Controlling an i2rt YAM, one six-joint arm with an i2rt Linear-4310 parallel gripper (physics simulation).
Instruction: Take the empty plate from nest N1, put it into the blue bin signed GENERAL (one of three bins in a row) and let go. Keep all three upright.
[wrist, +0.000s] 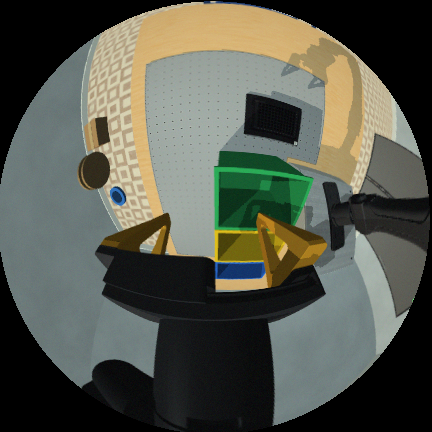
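My gripper is open, its two orange fingers wide apart with nothing between them. A black rectangular piece with a fine grid of wells lies on the grey perforated board, beyond the fingertips and to the right; where plate and nest meet cannot be told, and no N1 label is readable. The blue bin is the nearest of three upright bins in a row, low in the view between the fingers and partly hidden by the gripper. Its sign does not show.
The yellow bin and the larger green bin stand beyond the blue one. A black arm part is at the right. A brown block, a dark round piece and a blue ring are at the left.
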